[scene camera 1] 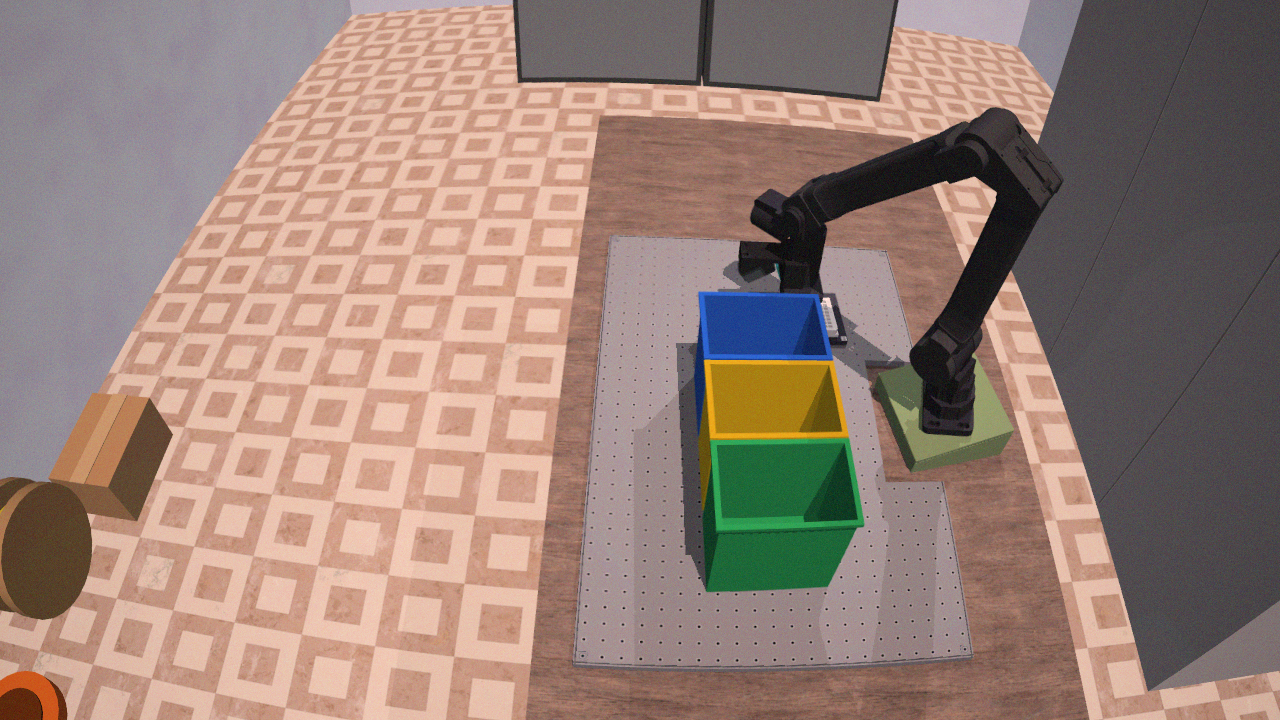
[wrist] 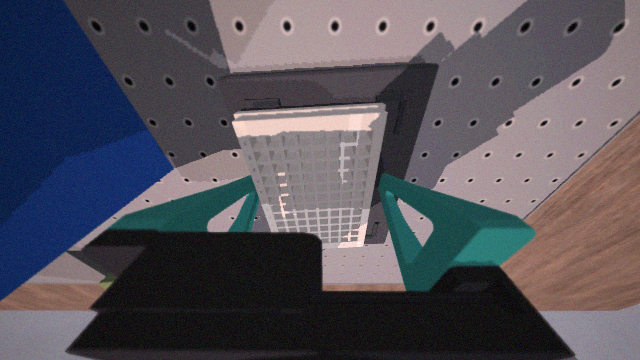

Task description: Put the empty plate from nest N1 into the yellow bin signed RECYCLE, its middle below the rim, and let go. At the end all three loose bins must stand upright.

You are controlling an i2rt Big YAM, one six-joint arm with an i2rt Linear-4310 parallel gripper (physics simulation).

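Where they show: gripper, fingertip midpoint: [wrist: 320, 180]; arm's base, origin of the base link: [scene camera 1: 947, 404].
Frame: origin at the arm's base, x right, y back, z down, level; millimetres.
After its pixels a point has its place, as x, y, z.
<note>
The white gridded plate [scene camera 1: 829, 317] {154, -216, 9} [wrist: 310, 170] {140, -296, 10} lies in the dark nest [scene camera 1: 839, 338] {124, -193, 25} [wrist: 325, 85] {139, -343, 25}, close beside the blue bin. My gripper [scene camera 1: 780, 268] [wrist: 320, 180] {150, -279, 25} is open. In the wrist view its two teal fingers stand on either side of the plate's long edges, with a narrow gap showing at each. Their height relative to the plate is hard to tell. The yellow bin [scene camera 1: 774, 398] {-118, -290, -71} stands upright between the blue bin [scene camera 1: 765, 324] {10, -323, -85} [wrist: 75, 110] {17, -308, 8} and the green bin [scene camera 1: 783, 483] {-246, -256, -53}, which are upright too. No RECYCLE sign shows. In scene camera 1 the arm and blue bin partly hide the nest.
The three bins stand in a tight row on the grey perforated board [scene camera 1: 644, 537] {-320, -426, 37} [wrist: 310, 45] {127, -359, 37}, on a wooden surface [scene camera 1: 716, 170] {593, -489, 50} [wrist: 590, 240] {530, -239, 50}. The arm's base stands on a green block [scene camera 1: 948, 452] {-90, 5, 10} to the right of the bins. A dark cabinet [scene camera 1: 1172, 295] rises at the far right.
</note>
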